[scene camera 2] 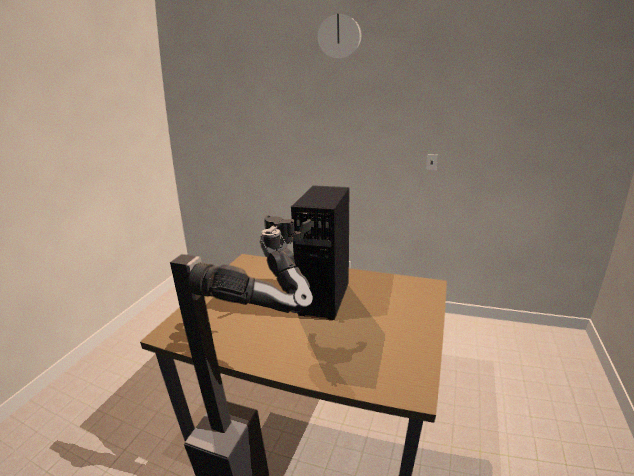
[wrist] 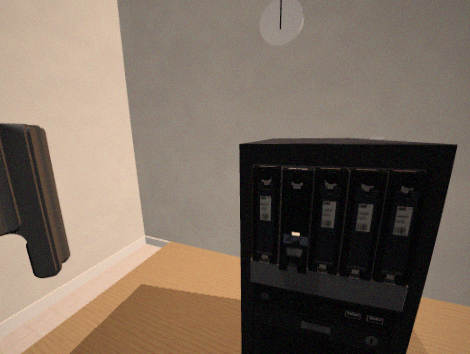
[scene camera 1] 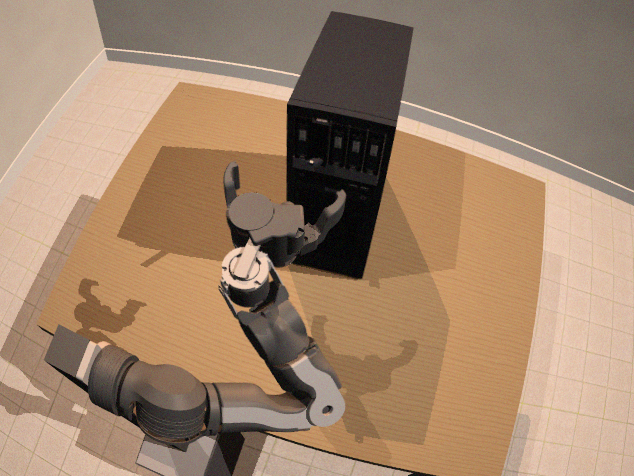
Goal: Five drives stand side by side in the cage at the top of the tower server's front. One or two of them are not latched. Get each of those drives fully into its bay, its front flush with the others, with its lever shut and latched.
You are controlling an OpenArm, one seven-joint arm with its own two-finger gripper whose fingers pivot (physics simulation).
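Observation:
The black tower server (scene camera 1: 358, 66) (scene camera 2: 341, 251) (wrist: 345, 156) stands upright on the table. Five drives stand in its top cage. The second drive from the left (wrist: 296, 210) has its lever (wrist: 295, 239) (scene camera 1: 313, 161) swung out at the top and tilted down toward the front. Whether this drive is flush is unclear. The levers of the first (wrist: 265, 232), third (wrist: 328, 242), fourth (wrist: 363, 245) and fifth drives (wrist: 400, 250) look shut. My gripper (scene camera 1: 286, 179) is open and empty, in front of the tower and apart from it. One finger shows at the left of the wrist view.
The wooden table (scene camera 1: 486, 307) (scene camera 2: 409, 333) carries the tower near its back. A grey ledge (wrist: 327, 287) runs below the drives. The arm reaches in from the front left, from its dark post (scene camera 2: 199, 333). A grey wall (scene camera 2: 399, 112) stands behind the table.

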